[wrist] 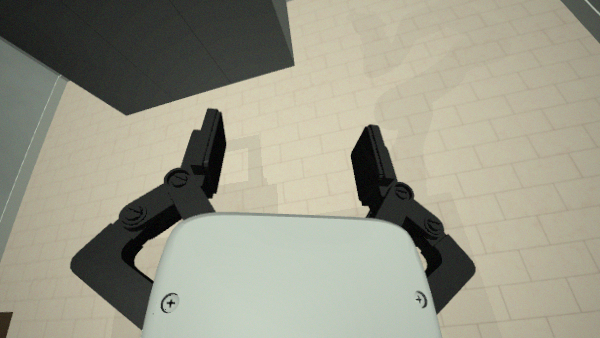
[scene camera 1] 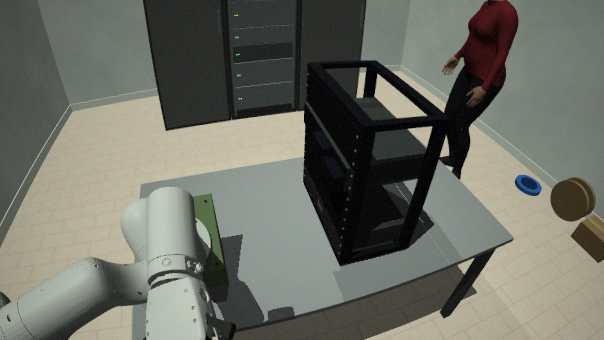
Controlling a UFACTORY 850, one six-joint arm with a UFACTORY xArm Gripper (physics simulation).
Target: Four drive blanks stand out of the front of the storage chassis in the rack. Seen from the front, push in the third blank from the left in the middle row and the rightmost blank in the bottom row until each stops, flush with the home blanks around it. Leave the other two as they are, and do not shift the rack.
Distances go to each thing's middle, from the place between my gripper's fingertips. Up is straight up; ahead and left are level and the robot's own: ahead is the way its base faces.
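Black rack (scene camera 1: 353, 146): 260 mm below my hand, 610 mm ahead, 750 mm to the left.
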